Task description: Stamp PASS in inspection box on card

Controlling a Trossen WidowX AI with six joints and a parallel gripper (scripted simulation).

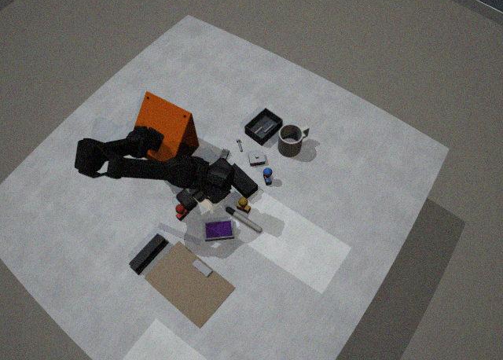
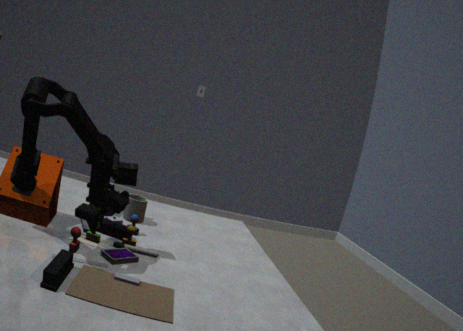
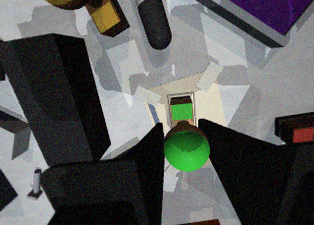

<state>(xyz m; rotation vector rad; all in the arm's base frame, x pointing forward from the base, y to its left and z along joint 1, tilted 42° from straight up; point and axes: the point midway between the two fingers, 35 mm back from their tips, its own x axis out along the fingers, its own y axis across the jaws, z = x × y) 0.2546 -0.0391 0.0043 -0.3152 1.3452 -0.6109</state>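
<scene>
My gripper tip is 2 cm past the card and 3 cm above it. Also, from my gripper tip: black block: 4 cm ahead, 10 cm to the left, 1 cm below; green-knobbed stamp: 1 cm below; yellow stamp: 10 cm ahead, 3 cm to the left, 1 cm below.
</scene>
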